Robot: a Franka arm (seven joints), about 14 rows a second.
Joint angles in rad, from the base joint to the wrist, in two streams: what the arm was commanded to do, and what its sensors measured. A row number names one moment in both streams.
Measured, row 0: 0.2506 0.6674 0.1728 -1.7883 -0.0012 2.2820 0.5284
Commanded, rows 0 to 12: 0.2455 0.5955 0.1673 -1.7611 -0.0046 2.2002 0.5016; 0.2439 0.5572 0.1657 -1.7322 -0.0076 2.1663 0.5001; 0.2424 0.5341 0.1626 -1.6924 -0.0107 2.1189 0.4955; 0.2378 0.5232 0.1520 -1.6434 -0.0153 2.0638 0.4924; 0.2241 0.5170 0.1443 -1.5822 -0.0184 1.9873 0.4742; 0.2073 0.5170 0.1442 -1.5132 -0.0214 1.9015 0.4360; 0.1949 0.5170 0.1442 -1.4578 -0.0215 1.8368 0.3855; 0.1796 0.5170 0.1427 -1.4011 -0.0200 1.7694 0.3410; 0.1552 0.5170 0.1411 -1.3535 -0.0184 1.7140 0.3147; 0.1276 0.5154 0.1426 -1.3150 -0.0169 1.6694 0.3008; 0.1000 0.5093 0.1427 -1.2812 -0.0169 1.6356 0.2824; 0.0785 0.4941 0.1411 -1.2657 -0.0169 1.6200 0.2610; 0.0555 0.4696 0.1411 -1.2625 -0.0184 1.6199 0.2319
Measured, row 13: 0.0988 0.4844 0.1298 -1.3110 -0.0115 1.6604 0.2819
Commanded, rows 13 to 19: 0.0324 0.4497 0.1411 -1.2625 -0.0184 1.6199 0.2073; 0.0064 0.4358 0.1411 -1.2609 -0.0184 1.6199 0.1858; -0.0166 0.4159 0.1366 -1.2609 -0.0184 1.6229 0.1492; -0.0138 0.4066 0.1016 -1.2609 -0.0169 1.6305 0.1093; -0.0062 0.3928 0.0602 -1.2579 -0.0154 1.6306 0.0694; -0.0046 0.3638 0.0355 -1.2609 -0.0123 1.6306 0.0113; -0.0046 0.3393 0.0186 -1.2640 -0.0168 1.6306 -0.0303
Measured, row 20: -0.0110 0.3925 0.0525 -1.2567 -0.0118 1.6411 0.0509
